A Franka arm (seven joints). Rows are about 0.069 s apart.
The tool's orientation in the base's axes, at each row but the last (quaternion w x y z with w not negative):
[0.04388, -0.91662, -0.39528, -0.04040]
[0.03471, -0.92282, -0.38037, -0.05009]
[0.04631, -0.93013, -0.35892, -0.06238]
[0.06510, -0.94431, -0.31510, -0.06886]
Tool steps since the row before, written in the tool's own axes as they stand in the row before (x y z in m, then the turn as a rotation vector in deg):
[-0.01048, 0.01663, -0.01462, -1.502, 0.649, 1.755]
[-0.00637, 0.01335, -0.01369, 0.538, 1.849, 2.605]
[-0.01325, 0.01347, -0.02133, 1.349, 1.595, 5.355]
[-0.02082, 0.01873, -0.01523, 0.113, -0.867, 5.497]
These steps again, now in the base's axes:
[0.00436, -0.02057, 0.01257, -0.486, -1.330, -1.937]
[0.00402, -0.01530, 0.01248, 1.856, -0.668, -2.570]
[-0.00243, -0.02150, 0.01854, 2.508, 0.417, -5.155]
[-0.00653, -0.02959, 0.00990, 0.055, 1.668, -5.310]

